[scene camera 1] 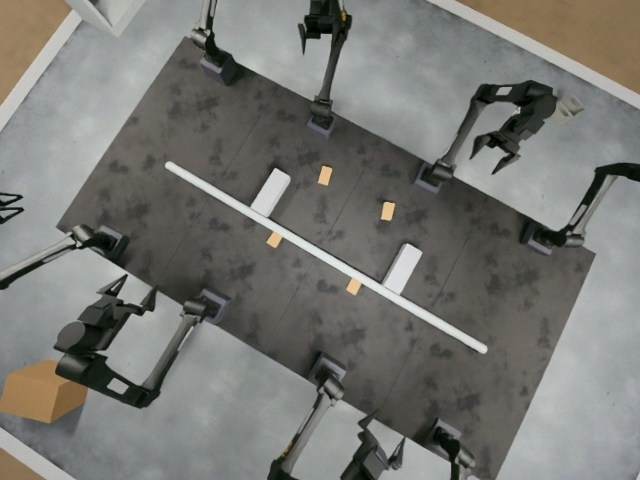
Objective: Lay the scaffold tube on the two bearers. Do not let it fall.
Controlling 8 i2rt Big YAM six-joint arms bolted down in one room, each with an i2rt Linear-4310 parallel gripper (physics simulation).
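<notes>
The long white scaffold tube [325,256] lies diagonally across the dark mat, crossing the lower-left ends of two pale block-like bearers, one left of centre [271,191] and one right of centre [403,267]. Whether it rests on them or beside them cannot be told from above. No gripper touches the tube. Open, empty grippers show at lower left [140,283], upper right [482,165], bottom [388,425] and the left edge [23,203]. At the top, one finger of another gripper shows; its opening is unclear. The remaining grippers are outside the view.
Small orange blocks lie above the tube [325,175] [387,210] and at its lower side [273,239] [354,286]. Arm bases line both long edges of the dark mat [555,289]. An orange box [31,392] stands lower left, a pale open container [116,18] top left.
</notes>
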